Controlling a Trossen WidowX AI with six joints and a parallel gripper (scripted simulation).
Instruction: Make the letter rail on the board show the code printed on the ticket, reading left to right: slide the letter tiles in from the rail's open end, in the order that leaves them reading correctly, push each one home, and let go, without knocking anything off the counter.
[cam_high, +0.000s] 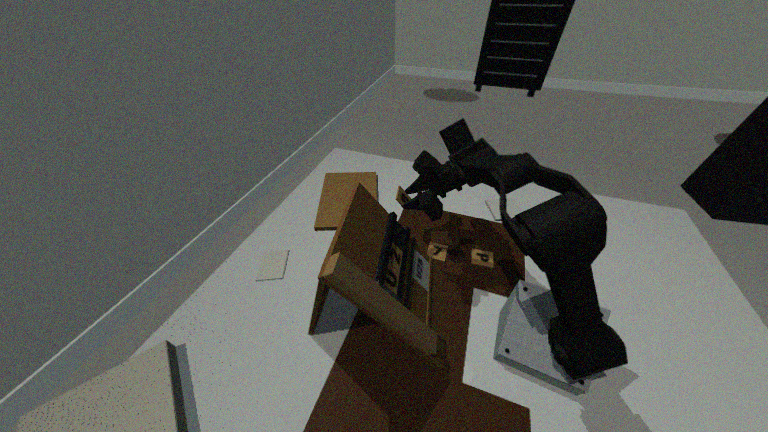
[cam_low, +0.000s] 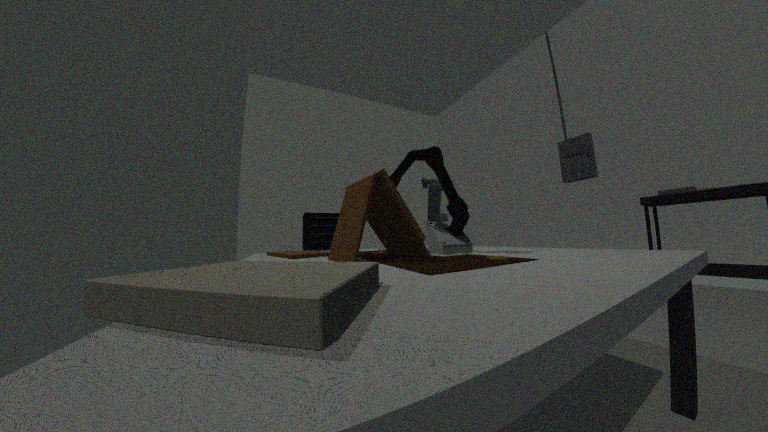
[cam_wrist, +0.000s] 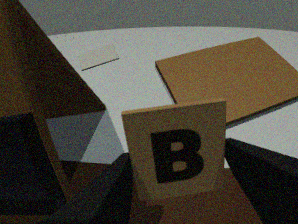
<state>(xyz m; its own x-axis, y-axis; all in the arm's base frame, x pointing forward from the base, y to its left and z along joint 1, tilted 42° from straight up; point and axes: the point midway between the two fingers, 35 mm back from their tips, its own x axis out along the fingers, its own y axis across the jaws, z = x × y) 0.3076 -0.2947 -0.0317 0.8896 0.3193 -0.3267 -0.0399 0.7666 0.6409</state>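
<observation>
Right now the white ticket is 14 cm to the left of my gripper tip, 8 cm below it and 6 cm behind it. From my gripper tip the other things lie so: brown mat 22 cm to the left, 18 cm below, 16 cm behind; flat tan panel 22 cm ahead, 17 cm to the right, 17 cm below.
</observation>
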